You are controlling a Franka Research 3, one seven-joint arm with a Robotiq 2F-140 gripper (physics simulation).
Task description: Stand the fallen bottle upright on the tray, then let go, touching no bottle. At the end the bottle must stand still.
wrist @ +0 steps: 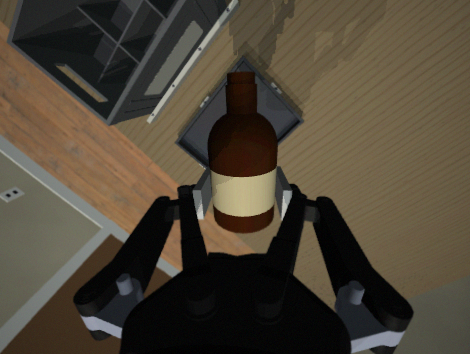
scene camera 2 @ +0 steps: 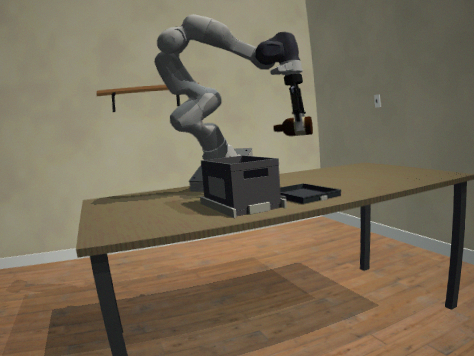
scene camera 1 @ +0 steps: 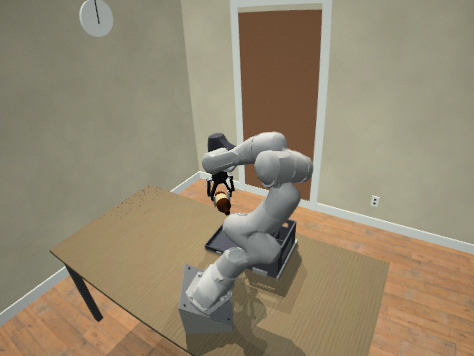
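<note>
The brown bottle with a cream label is held in the air, lying about level, its neck pointing toward the robot base's side in the scene camera 2 view. My gripper is shut on the bottle at its label, one finger pad on each side, and points down. The dark square tray lies flat on the table, well below the bottle. The arm hides part of the tray in the scene camera 1 view, and the bottle covers its middle in the wrist view.
A dark grey crate with inner dividers stands close beside the tray on the wooden table. It rises higher than the tray. The tray lies near the table's edge.
</note>
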